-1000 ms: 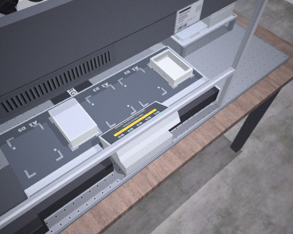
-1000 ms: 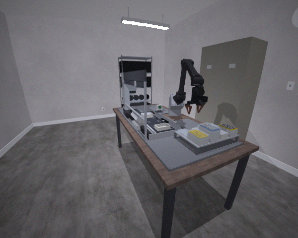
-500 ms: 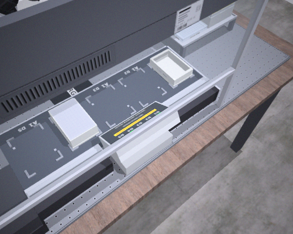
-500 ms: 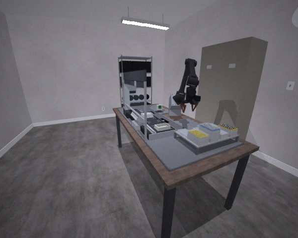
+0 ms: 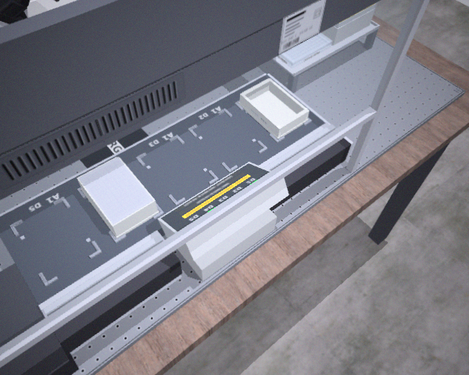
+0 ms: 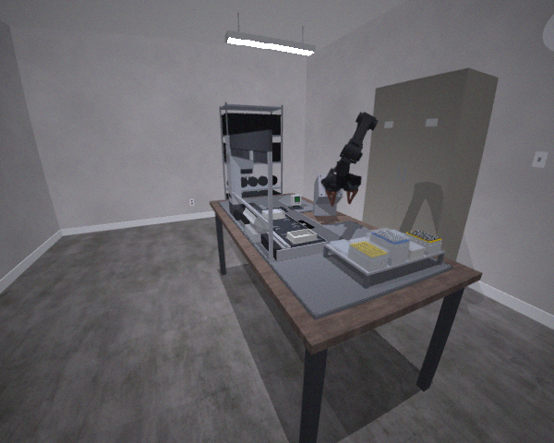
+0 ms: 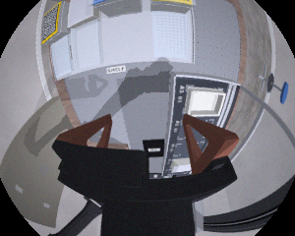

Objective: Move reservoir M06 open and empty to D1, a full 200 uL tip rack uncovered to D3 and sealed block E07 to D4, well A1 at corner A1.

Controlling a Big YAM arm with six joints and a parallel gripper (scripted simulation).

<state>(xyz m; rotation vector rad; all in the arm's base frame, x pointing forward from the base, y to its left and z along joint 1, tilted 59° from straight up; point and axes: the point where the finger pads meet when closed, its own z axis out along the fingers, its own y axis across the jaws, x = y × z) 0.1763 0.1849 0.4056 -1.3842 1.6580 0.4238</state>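
Right now my hand is 28 cm past the yellow tip rack, 24 cm to the right of it and 13 cm above it. Round my hand: clear flat plate: 16 cm below, 13 cm to the left, 5 cm ahead; then white one-well reservoir: 18 cm ahead, 17 cm below, 4 cm to the right; then shelf: 19 cm to the left, 17 cm below, 12 cm behind.
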